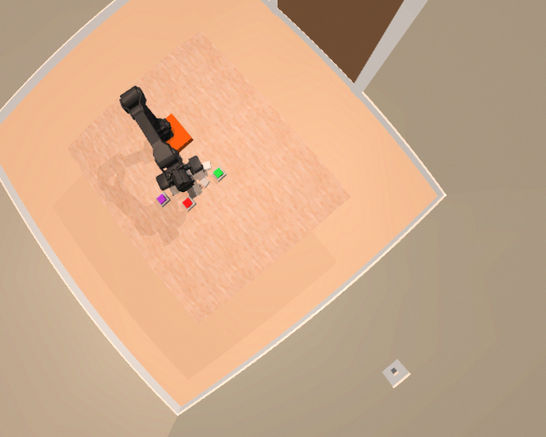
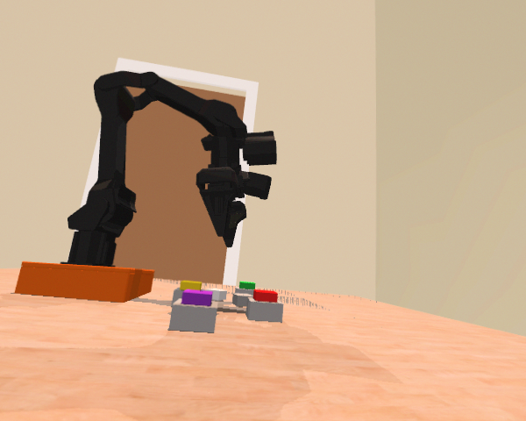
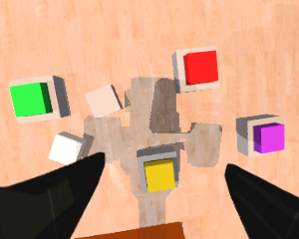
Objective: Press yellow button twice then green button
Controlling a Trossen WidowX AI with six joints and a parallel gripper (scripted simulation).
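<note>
Now: the yellow button 5 cm behind my gripper tip, 1 cm to the right of it and 8 cm below it. Also, from my gripper tip: pale block 3 cm behind, 10 cm to the left, 10 cm below; then small grey block 3 cm ahead, 6 cm to the left, 10 cm below; then red button 8 cm ahead, 5 cm to the right, 8 cm below.
</note>
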